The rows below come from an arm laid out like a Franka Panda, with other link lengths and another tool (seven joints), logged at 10 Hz.
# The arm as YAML. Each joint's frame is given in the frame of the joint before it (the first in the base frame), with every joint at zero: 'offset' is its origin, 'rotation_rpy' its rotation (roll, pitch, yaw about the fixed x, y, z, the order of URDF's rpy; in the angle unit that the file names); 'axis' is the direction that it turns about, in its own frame. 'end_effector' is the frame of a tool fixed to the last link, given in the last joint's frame.
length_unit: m
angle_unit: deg
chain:
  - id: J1
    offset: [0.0, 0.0, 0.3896]
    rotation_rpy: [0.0, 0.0, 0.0]
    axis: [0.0, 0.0, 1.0]
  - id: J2
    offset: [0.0, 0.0, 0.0]
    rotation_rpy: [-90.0, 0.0, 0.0]
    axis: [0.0, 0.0, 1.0]
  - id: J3
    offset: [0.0, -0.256, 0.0]
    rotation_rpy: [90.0, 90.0, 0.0]
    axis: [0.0, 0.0, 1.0]
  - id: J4
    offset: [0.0, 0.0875, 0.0]
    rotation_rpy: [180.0, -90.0, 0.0]
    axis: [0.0, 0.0, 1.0]
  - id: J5
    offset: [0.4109, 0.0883, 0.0]
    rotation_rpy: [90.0, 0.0, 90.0]
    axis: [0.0, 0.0, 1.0]
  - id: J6
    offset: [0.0, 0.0, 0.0]
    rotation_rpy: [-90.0, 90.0, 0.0]
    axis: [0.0, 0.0, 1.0]
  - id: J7
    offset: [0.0, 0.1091, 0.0]
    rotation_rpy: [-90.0, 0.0, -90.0]
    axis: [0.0, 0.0, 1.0]
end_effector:
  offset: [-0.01, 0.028, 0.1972]
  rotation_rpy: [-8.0, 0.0, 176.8]
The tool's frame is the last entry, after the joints.
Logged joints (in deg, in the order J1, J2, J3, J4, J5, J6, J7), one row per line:
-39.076, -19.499, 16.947, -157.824, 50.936, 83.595, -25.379
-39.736, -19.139, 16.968, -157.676, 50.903, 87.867, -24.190
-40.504, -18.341, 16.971, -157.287, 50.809, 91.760, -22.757
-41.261, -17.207, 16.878, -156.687, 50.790, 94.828, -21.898
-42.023, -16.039, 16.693, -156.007, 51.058, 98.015, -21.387
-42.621, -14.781, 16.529, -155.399, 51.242, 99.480, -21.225
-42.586, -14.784, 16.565, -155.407, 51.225, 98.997, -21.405
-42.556, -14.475, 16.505, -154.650, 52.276, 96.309, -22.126
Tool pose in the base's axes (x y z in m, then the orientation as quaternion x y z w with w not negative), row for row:
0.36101, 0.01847, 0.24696, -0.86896, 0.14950, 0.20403, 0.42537
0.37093, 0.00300, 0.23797, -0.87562, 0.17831, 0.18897, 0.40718
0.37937, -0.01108, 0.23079, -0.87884, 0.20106, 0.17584, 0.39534
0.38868, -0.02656, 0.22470, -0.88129, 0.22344, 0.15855, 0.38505
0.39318, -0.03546, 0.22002, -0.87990, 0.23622, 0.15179, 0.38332
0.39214, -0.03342, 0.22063, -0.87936, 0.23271, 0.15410, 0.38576
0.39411, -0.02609, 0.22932, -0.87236, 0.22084, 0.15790, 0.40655
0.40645, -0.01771, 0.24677, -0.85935, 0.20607, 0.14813, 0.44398
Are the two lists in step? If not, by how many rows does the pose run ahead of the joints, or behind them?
The pose runs 1 row ahead of the joints: the pose in row i belongs to the joints in row i + 1.
